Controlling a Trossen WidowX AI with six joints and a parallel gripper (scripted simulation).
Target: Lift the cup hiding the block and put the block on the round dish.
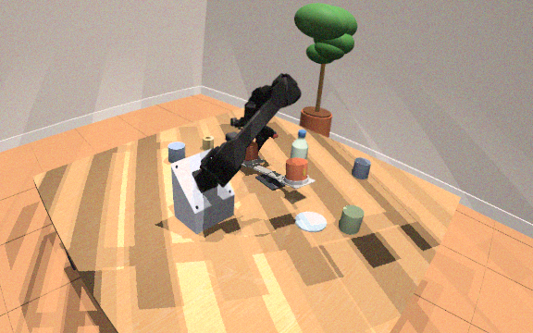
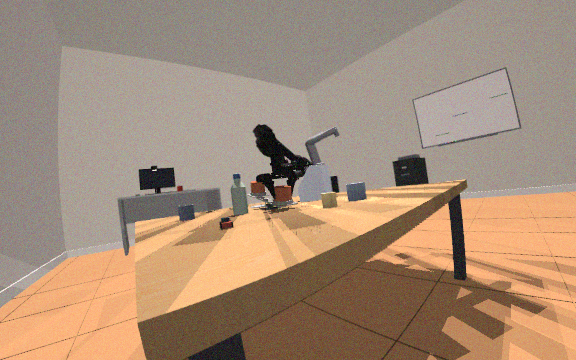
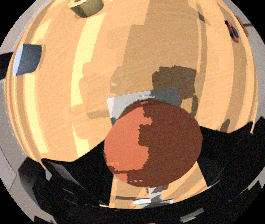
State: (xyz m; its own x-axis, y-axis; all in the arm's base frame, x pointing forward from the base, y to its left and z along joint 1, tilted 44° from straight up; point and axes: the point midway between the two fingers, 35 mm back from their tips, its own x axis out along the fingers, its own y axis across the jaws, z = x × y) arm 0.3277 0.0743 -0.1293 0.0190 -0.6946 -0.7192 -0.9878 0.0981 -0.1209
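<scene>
Now: gripper tip 20 mm past the small balance, 140 mm to the left of it and 20 mm above it. The rest, counted from my gripper tip: pale green bottle (120 mm ahead, 150 mm to the right, 70 mm above); pale green block (10 mm below); red cup (40 mm behind, 270 mm to the right, 70 mm above).
</scene>
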